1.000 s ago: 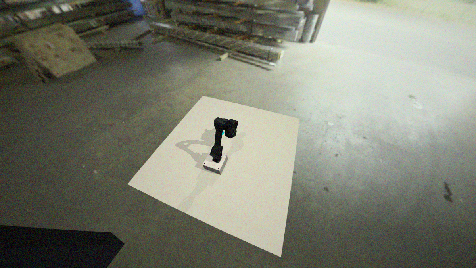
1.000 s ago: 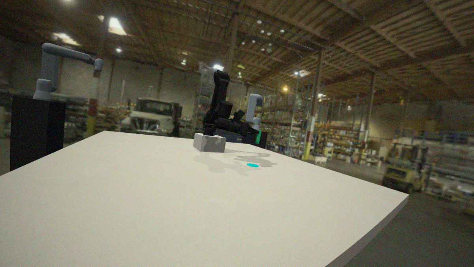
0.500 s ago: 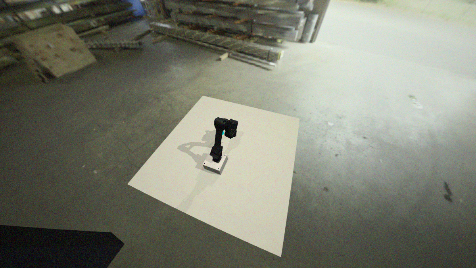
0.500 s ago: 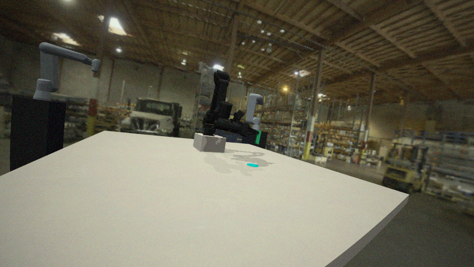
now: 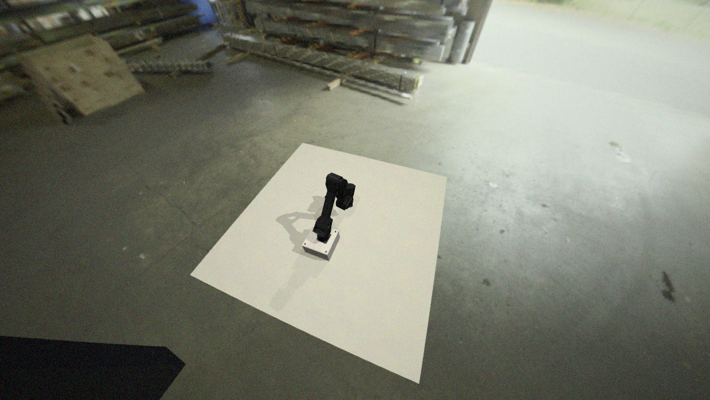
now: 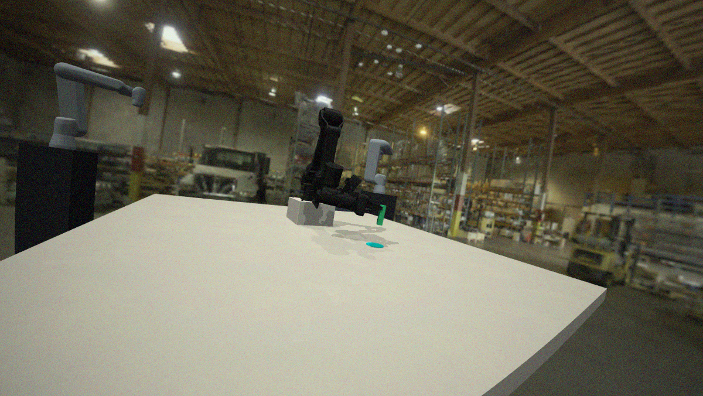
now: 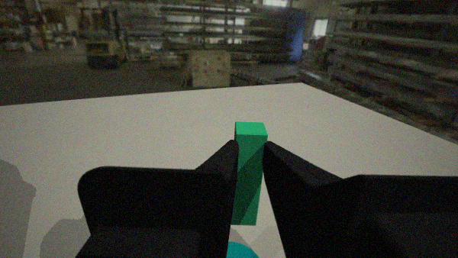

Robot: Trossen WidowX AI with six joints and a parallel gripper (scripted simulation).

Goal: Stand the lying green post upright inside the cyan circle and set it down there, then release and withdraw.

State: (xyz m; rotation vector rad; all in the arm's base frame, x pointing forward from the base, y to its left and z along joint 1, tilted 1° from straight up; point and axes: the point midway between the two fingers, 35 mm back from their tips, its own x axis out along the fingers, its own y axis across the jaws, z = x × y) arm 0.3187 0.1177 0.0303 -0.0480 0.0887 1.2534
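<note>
Right now my gripper tip is 13 cm above the cyan circle. Round my gripper tip: green post (2 cm below).
</note>
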